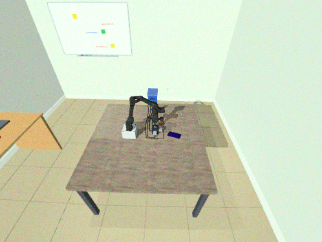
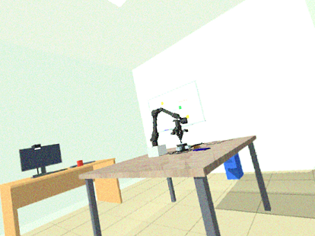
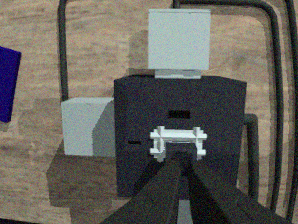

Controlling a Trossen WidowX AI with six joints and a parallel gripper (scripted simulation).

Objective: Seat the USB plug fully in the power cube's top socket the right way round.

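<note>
Now: gripper tip 20 mm above the metal USB plug. Round my gripper tip: purple flat object 230 mm ahead, 110 mm below, 20 mm to the right.
</note>
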